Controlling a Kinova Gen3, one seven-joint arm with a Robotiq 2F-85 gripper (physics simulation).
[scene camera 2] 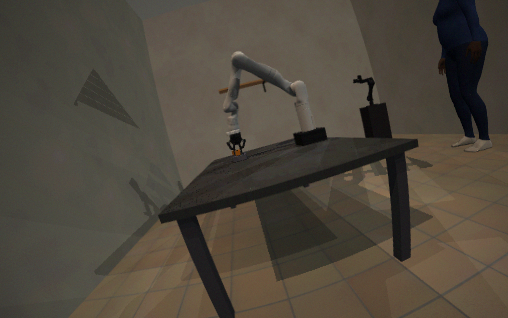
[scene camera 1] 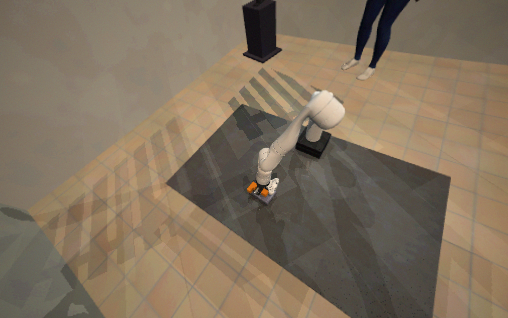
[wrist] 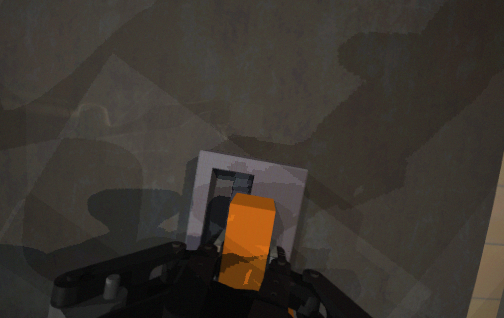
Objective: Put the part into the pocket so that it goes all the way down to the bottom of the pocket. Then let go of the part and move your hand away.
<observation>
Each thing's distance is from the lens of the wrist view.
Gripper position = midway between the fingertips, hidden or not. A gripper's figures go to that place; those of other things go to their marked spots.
gripper (wrist: 247,245): 0.17 m
orange part (wrist: 250,221): 0.13 m
</observation>
